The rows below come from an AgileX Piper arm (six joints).
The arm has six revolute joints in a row. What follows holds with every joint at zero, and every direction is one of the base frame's. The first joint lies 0.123 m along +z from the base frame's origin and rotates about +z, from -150 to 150 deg. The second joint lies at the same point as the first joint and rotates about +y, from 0 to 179.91 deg. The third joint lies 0.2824 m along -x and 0.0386 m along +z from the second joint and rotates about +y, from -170 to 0 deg. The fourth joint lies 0.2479 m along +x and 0.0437 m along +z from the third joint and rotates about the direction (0.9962, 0, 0.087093), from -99.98 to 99.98 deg. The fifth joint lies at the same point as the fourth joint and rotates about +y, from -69.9 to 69.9 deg. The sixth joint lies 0.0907 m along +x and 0.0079 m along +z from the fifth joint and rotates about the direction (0.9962, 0, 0.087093), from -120 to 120 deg. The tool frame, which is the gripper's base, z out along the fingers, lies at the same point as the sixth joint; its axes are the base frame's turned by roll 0, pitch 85.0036 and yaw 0 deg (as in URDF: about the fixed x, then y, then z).
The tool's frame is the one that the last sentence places.
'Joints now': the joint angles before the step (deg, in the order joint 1, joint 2, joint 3, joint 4, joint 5, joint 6). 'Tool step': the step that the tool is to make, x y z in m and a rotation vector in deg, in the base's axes. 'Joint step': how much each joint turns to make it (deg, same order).
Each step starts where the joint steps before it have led.
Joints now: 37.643 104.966 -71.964 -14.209 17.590 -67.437
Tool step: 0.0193 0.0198 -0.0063 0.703 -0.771 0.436
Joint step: 0.514 5.447 -6.477 0.003 -0.001 0.110
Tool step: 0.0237 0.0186 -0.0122 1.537 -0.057 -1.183
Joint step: 0.008 6.532 -7.449 -0.133 0.059 1.799
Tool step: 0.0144 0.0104 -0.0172 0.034 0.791 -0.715
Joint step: -0.064 4.850 -4.391 -0.215 0.226 1.013
